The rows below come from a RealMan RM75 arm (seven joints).
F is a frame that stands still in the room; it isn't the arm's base.
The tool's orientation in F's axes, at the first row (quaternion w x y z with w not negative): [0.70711 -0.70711 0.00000 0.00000]
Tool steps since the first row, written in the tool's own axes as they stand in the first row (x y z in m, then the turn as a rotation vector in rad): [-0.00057 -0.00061 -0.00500 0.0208 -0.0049 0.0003]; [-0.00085 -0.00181 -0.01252 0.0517 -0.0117 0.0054]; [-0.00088 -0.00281 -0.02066 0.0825 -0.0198 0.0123]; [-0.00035 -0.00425 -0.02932 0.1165 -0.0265 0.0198]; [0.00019 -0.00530 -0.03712 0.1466 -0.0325 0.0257]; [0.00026 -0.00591 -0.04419 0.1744 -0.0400 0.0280]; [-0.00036 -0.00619 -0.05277 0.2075 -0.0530 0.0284]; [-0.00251 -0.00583 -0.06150 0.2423 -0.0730 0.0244]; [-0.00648 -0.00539 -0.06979 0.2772 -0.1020 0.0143]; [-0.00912 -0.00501 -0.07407 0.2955 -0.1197 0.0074]
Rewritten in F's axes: [-0.00057 -0.00500 0.00061 0.0208 0.0003 0.0049]; [-0.00085 -0.01252 0.00181 0.0517 0.0054 0.0117]; [-0.00088 -0.02066 0.00281 0.0825 0.0123 0.0198]; [-0.00035 -0.02932 0.00425 0.1165 0.0198 0.0265]; [0.00019 -0.03712 0.00530 0.1466 0.0257 0.0325]; [0.00026 -0.04419 0.00591 0.1744 0.0280 0.0400]; [-0.00036 -0.05277 0.00619 0.2075 0.0284 0.0530]; [-0.00251 -0.06150 0.00583 0.2423 0.0244 0.0730]; [-0.00648 -0.06979 0.00539 0.2772 0.0143 0.1020]; [-0.00912 -0.07407 0.00501 0.2955 0.0074 0.1197]
